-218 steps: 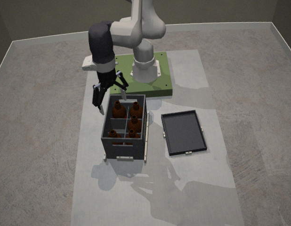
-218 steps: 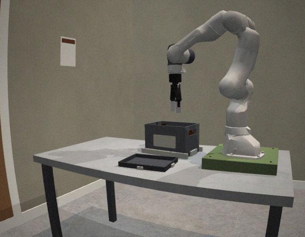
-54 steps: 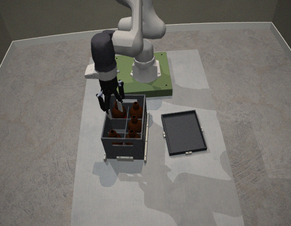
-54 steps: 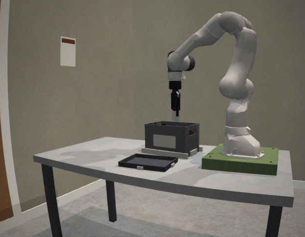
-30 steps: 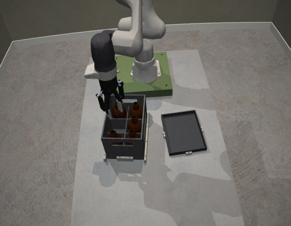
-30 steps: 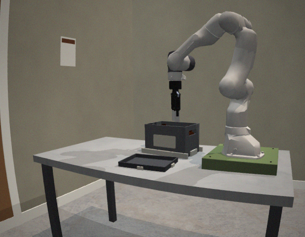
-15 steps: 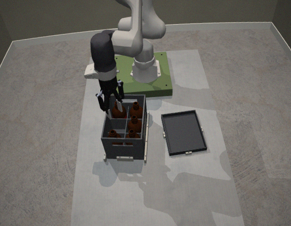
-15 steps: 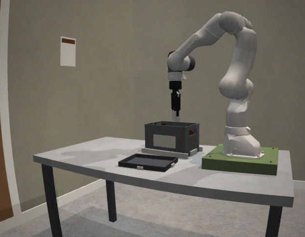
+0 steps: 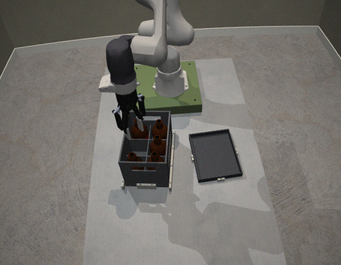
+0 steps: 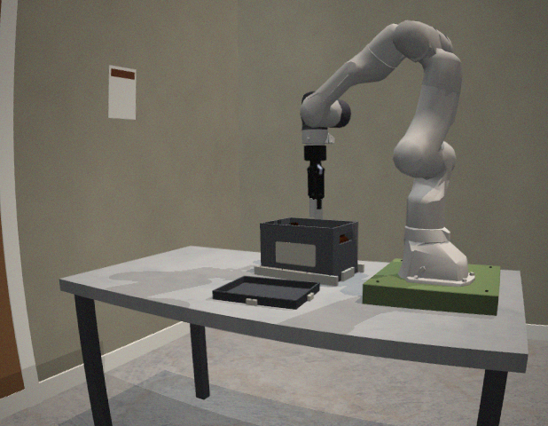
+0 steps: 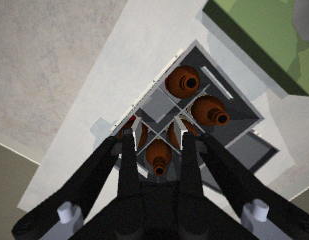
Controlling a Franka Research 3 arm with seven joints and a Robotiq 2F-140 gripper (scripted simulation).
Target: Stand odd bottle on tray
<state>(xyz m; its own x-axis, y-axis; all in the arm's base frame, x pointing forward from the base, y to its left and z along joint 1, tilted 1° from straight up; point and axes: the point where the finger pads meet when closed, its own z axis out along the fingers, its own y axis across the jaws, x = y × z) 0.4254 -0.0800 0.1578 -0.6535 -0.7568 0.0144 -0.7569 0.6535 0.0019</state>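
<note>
Right now the dark grey crate is 130 mm below my hand and 40 mm to the left of it. Also, from my hand: black tray (330 mm to the left, 200 mm below, 50 mm behind); then glass bottle (130 mm below, 90 mm ahead); then brown bottle (130 mm below, 90 mm behind, 10 mm to the right).
</note>
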